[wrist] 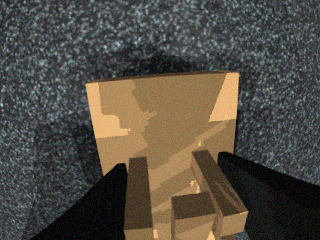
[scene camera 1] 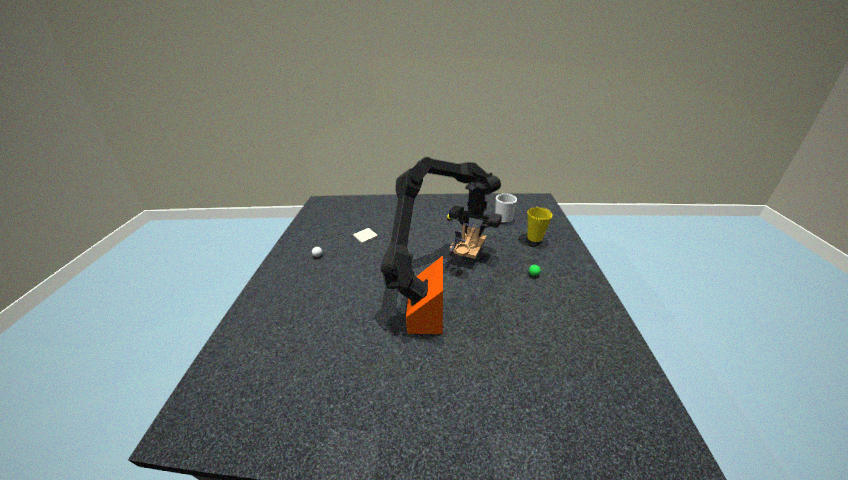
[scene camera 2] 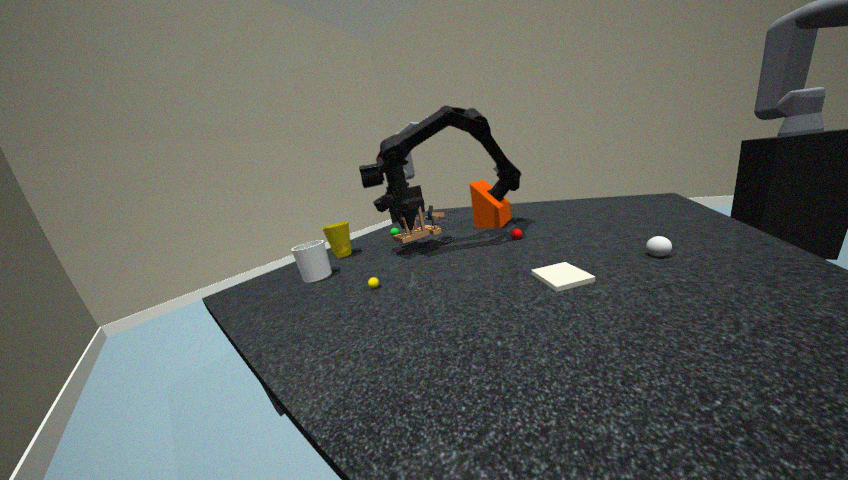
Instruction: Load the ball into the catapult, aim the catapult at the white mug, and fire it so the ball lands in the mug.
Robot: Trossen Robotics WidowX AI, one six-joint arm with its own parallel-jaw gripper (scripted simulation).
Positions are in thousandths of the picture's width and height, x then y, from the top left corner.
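The gripper appears in the wrist view (542,690), while scene camera 1 (558,491) and scene camera 2 (481,478) show it as well. A wooden catapult is visible in scene camera 1 (555,509), in scene camera 2 (483,491) and also in the wrist view (530,535).
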